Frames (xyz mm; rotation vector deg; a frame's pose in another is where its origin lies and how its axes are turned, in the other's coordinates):
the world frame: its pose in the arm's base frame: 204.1 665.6 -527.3 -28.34 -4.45 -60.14
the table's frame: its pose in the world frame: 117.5 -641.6 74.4 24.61 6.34 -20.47
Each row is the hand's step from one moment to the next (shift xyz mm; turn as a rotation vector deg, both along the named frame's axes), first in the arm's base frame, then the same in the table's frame.
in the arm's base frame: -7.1 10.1 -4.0 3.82 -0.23 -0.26
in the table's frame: -11.8 -5.3 -0.6 0.83 3.60 -1.02
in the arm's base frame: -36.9 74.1 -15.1 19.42 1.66 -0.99
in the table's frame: -80.9 -22.3 6.7 1.57 18.96 -4.34
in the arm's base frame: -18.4 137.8 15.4 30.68 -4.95 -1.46
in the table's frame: -131.8 13.6 44.7 9.76 28.37 -8.21
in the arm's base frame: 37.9 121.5 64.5 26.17 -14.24 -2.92
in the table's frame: -95.3 71.9 78.1 17.55 21.84 -10.53
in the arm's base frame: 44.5 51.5 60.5 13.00 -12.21 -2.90
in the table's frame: -28.0 62.9 59.6 13.32 9.55 -7.61
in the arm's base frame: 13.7 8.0 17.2 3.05 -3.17 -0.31
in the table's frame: -1.4 17.5 15.5 3.50 2.23 -1.49
